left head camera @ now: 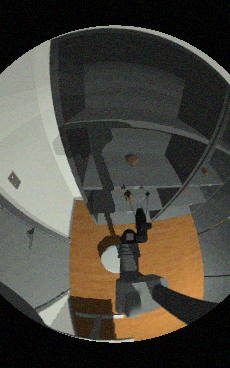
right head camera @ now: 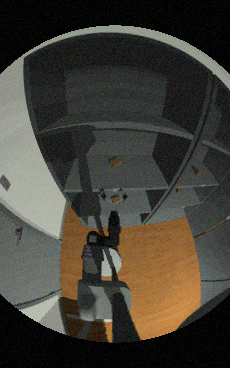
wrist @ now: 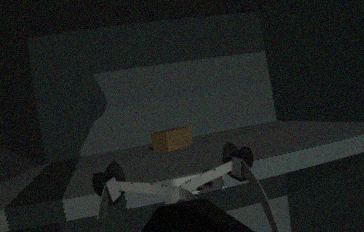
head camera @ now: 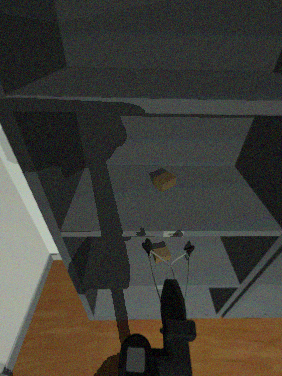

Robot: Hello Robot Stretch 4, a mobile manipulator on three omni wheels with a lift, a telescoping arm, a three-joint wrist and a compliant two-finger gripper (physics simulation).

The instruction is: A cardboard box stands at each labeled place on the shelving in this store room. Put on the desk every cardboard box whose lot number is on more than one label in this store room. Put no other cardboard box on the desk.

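Pixels of known places: gripper, fingertip midpoint: [left head camera: 137, 190] [right head camera: 113, 192] [wrist: 173, 165] [head camera: 167, 240]; robot's base at its link origin: [left head camera: 116, 257] [right head camera: 105, 260].
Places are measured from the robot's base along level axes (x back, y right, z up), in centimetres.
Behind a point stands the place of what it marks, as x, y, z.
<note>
A cardboard box [head camera: 164, 180] @(-78.9, 9.3, 101.4) [left head camera: 132, 159] @(-79.0, 8.8, 101.4) [right head camera: 115, 162] @(-78.5, 9.9, 101.0) [wrist: 171, 139] @(-77.4, 9.6, 99.2) stands towards the back of the middle shelf [head camera: 215, 205] @(-69.2, 31.3, 96.4) [wrist: 310, 156] @(-55.6, 31.0, 94.8). A second cardboard box [head camera: 161, 254] @(-69.4, 11.8, 55.6) [right head camera: 117, 199] @(-70.0, 13.8, 55.6) is on the level below, partly behind the fingers in the head view. A pale label [head camera: 170, 233] @(-54.0, 10.8, 95.2) is on the middle shelf's front edge; its text cannot be read. My gripper [head camera: 168, 247] @(-47.7, 8.8, 99.6) [left head camera: 137, 193] @(-47.7, 8.8, 99.6) [right head camera: 112, 192] @(-47.7, 8.8, 99.6) [wrist: 173, 165] @(-47.7, 8.8, 99.6) is open and empty, in front of that edge. In the wrist view the middle-shelf box lies beyond the fingers, between them and apart from them. The desk does not show.
More cardboard boxes [left head camera: 205, 171] @(-75.8, 103.4, 100.3) [right head camera: 197, 170] @(-76.6, 103.5, 101.2) stand in the bay to the right, past an upright divider [right head camera: 204, 117] @(-58.9, 59.8, 155.6). A higher shelf board [head camera: 215, 107] @(-54.5, 15.3, 140.4) spans above. A white wall [head camera: 22, 215] @(-89.4, -77.8, 60.3) is close on the left. Wooden floor [head camera: 240, 345] @(-42.9, 67.5, -2.7) lies below the shelving.
</note>
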